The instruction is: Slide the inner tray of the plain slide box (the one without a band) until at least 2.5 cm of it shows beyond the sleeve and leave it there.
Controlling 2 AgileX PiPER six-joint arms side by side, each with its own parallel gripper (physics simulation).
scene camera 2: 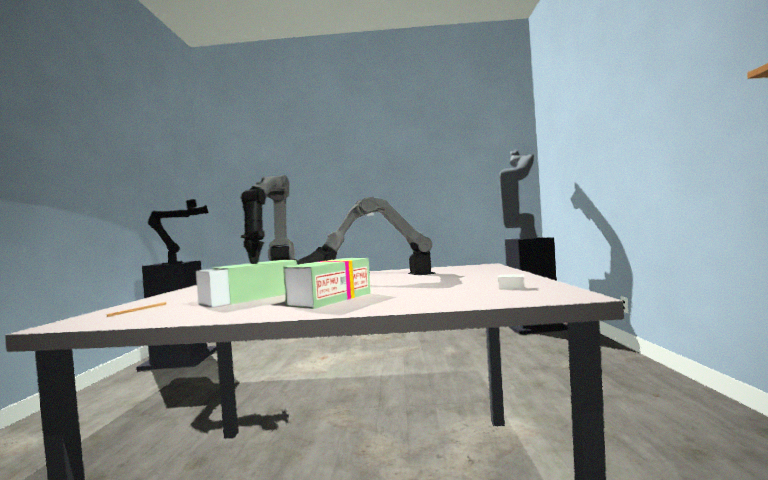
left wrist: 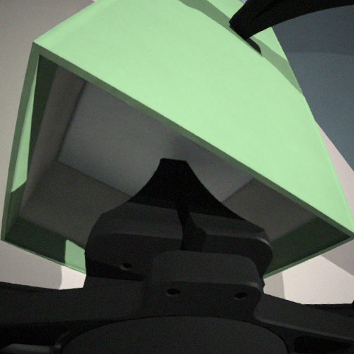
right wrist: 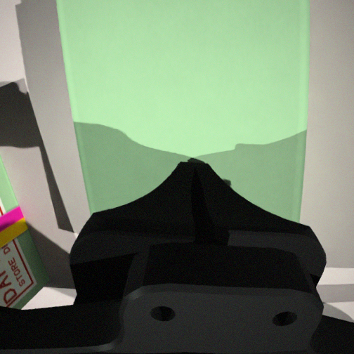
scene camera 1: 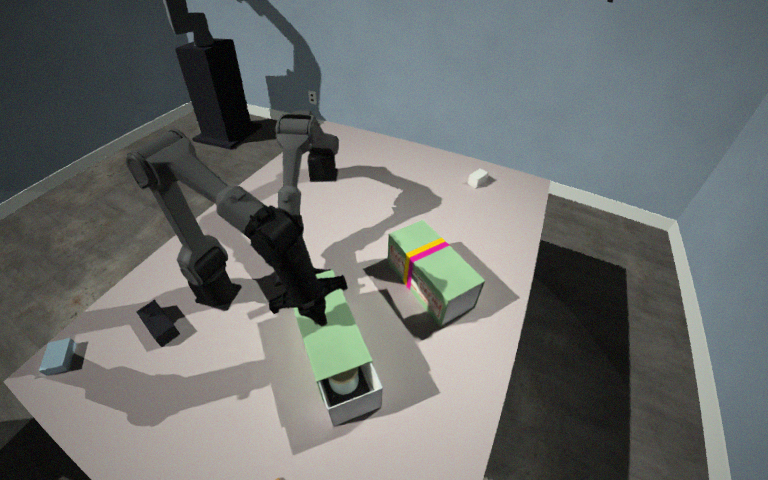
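Observation:
The plain slide box's green sleeve lies on the table. Its white inner tray sticks out of the end at the bottom of scene camera 1; a pale round item stands inside. In the left wrist view, the tray's other end is set back inside the sleeve. My left gripper is shut, its tips at that opening in front of the tray's end wall; contact is hidden. My right gripper is shut and empty, tips at the sleeve's top.
The banded green box lies beside the plain one. A white block, a light blue block and a black block are on the table. An orange strip lies near an edge.

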